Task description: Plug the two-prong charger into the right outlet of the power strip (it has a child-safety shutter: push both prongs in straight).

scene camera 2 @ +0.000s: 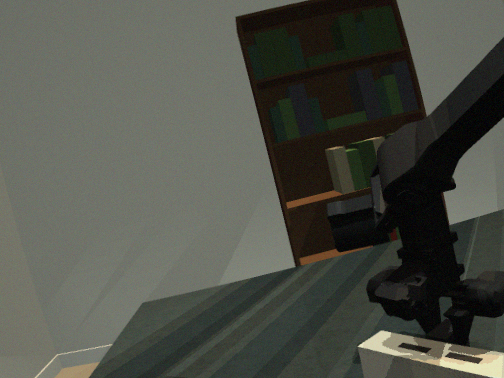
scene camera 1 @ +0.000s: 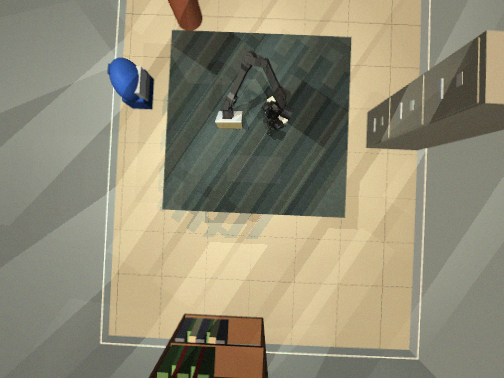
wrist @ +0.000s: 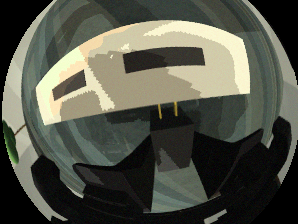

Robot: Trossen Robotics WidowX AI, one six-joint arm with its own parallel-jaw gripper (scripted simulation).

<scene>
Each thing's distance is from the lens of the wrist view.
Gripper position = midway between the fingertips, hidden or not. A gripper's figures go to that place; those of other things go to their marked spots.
gripper (wrist: 168, 135): 0.10 m
dark charger (wrist: 172, 130): 0.07 m
</scene>
